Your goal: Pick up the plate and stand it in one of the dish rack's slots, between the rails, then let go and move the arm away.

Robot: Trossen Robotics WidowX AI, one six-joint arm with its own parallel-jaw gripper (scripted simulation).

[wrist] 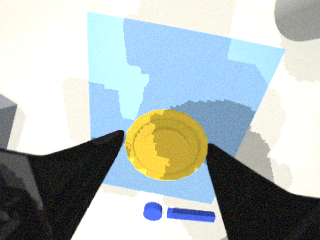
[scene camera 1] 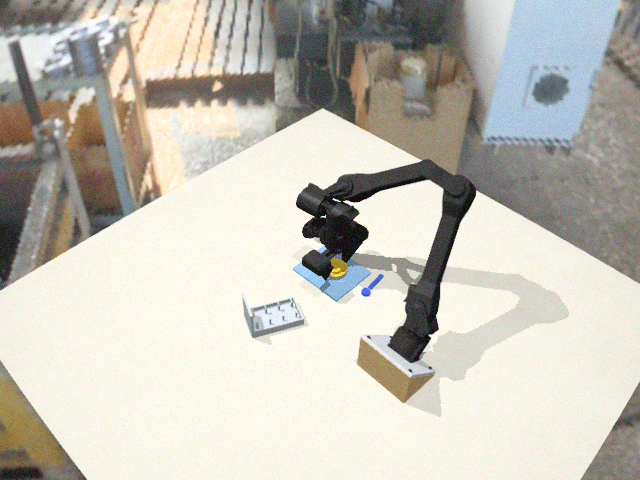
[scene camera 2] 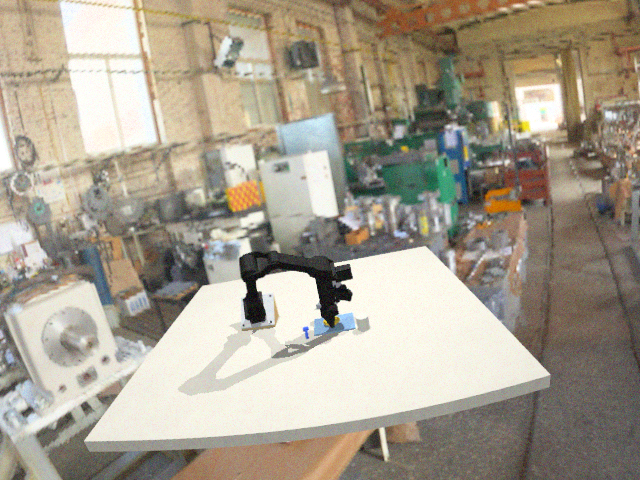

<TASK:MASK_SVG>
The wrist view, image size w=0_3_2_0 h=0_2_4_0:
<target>my gripper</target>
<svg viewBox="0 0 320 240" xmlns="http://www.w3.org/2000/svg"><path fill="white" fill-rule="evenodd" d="M208 143L207 167L229 240L320 240L320 197L298 195L280 188L275 183L230 156L224 150ZM124 130L116 130L54 153L33 154L0 148L0 240L71 240L99 191L101 183L118 156L124 140Z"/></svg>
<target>yellow plate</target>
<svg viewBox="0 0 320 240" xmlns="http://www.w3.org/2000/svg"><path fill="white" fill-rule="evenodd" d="M150 111L137 118L127 131L125 149L129 161L136 170L145 176L160 181L177 181L192 175L202 166L208 154L208 139L202 126L186 113L172 109Z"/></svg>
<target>blue spoon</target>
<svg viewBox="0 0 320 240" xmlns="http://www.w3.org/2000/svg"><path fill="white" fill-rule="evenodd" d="M167 209L167 218L214 222L216 218L214 212L170 207ZM144 205L143 216L147 220L157 221L161 219L161 204L148 202Z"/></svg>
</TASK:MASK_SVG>
